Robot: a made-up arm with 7 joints. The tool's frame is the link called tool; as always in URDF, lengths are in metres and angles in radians. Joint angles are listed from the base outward.
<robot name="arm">
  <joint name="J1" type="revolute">
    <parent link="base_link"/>
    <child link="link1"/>
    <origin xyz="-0.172 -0.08 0.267" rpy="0 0 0"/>
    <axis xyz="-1 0 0"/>
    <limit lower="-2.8" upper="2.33"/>
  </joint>
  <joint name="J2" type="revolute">
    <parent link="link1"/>
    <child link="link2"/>
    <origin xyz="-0.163 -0.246 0.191" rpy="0 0 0"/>
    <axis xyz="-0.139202 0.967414 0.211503"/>
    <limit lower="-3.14" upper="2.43"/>
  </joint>
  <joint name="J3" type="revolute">
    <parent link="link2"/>
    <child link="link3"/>
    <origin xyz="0.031 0.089 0.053" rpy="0 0 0"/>
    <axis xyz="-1 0 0"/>
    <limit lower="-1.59" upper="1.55"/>
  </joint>
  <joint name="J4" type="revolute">
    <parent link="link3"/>
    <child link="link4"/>
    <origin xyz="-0.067 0.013 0.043" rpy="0 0 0"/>
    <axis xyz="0 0 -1"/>
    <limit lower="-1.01" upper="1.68"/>
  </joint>
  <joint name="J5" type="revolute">
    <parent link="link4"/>
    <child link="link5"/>
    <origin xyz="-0.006 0.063 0.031" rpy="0 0 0"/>
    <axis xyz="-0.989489 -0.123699 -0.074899"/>
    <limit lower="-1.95" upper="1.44"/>
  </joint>
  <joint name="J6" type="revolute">
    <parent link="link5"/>
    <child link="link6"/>
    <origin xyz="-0.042 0.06 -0.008" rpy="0 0 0"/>
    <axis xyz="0 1 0"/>
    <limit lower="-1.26" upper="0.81"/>
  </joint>
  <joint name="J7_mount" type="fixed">
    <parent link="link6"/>
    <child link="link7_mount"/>
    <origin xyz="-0.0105 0.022 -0.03" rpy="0 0 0"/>
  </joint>
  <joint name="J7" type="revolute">
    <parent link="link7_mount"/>
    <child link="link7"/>
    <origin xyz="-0.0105 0.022 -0.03" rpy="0 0 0"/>
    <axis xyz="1 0 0"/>
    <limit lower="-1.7" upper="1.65"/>
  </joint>
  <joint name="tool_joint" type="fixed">
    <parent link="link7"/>
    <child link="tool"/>
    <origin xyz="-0.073 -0.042 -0.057" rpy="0 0 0"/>
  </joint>
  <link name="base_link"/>
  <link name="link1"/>
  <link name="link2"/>
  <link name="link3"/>
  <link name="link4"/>
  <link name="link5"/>
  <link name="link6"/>
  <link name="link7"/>
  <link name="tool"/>
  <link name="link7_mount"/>
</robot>
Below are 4 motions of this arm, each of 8 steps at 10 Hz.
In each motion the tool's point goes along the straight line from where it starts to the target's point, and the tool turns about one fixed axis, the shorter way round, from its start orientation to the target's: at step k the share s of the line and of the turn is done. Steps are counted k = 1, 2, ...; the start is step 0. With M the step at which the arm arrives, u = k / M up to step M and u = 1 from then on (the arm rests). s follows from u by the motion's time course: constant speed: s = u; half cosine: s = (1 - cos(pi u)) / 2; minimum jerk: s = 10 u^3 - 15 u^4 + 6 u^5.
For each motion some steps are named. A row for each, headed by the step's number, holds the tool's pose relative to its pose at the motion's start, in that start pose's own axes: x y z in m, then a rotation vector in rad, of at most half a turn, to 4 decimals.
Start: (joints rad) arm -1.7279 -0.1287 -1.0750 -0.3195 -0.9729 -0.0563 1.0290
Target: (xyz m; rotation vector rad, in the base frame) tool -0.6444 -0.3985 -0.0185 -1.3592 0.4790 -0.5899
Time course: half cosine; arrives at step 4
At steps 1, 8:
1: -0.0095 0.0082 0.0082 0.0053 0.0342 0.0094
8: -0.0648 0.0557 0.0560 0.0361 0.2338 0.0640

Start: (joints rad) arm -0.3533 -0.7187 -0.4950 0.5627 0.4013 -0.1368 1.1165
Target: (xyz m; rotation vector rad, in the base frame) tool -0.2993 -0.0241 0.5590 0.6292 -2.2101 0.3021
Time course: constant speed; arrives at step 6
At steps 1, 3, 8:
1: 0.0001 0.0031 -0.0190 0.0226 -0.0730 0.2492
3: 0.0004 0.0094 -0.0571 0.0679 -0.2191 0.7475
8: 0.0007 0.0187 -0.1142 0.1359 -0.4381 1.4949

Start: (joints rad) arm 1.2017 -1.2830 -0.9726 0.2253 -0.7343 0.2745 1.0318
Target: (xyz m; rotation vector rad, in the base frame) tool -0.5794 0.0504 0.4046 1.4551 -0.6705 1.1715
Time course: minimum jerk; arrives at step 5
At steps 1, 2, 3, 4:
1: 0.0017 0.0001 0.0059 -0.0252 -0.0339 0.0367
2: 0.0094 0.0008 0.0325 -0.1380 -0.1857 0.2011
3: 0.0202 0.0017 0.0699 -0.2968 -0.3993 0.4324
4: 0.0279 0.0024 0.0965 -0.4096 -0.5511 0.5967

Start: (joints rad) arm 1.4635 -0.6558 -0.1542 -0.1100 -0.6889 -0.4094 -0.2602
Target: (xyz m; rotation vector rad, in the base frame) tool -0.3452 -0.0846 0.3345 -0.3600 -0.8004 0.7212
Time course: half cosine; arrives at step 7
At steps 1, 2, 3, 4, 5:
1: -0.0013 -0.0114 -0.0063 0.0133 -0.0105 -0.0031
2: -0.0050 -0.0432 -0.0238 0.0507 -0.0400 -0.0119
3: -0.0104 -0.0892 -0.0492 0.1047 -0.0825 -0.0245
4: -0.0163 -0.1402 -0.0774 0.1647 -0.1297 -0.0385
5: -0.0217 -0.1862 -0.1028 0.2187 -0.1723 -0.0512

